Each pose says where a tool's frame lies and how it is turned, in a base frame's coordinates. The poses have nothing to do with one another.
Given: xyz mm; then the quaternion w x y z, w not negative.
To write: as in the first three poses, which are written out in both.
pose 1, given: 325.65 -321.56 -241.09 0.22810 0.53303 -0.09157 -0.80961
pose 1, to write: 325.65 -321.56 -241.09 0.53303 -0.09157 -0.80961 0.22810
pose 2, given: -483.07 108.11 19.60 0.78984 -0.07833 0.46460 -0.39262
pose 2, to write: -483.07 108.11 19.60 -0.07833 0.46460 -0.39262 0.78984
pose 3, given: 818.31 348.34 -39.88 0.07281 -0.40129 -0.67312 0.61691
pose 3, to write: 818.31 348.34 -39.88 -0.40129 -0.67312 0.61691 0.07281
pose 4, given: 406.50 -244.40 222.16 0.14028 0.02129 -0.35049 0.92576
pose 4, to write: 406.50 -244.40 222.16 0.02129 -0.35049 0.92576 0.14028
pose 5, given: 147.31 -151.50 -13.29 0.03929 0.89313 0.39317 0.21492
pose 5, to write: 147.31 -151.50 -13.29 0.89313 0.39317 0.21492 0.03929
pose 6, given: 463.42 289.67 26.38 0.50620 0.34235 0.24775 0.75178
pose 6, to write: 463.42 289.67 26.38 0.34235 0.24775 0.75178 0.50620
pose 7, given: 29.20 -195.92 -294.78 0.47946 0.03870 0.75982 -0.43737
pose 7, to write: 29.20 -195.92 -294.78 0.03870 0.75982 -0.43737 0.47946
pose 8, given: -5.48 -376.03 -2.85 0.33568 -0.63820 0.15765 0.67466
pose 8, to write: -5.48 -376.03 -2.85 -0.63820 0.15765 0.67466 0.33568
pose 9, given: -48.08 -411.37 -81.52 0.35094 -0.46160 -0.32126 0.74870
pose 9, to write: -48.08 -411.37 -81.52 -0.46160 -0.32126 0.74870 0.35094
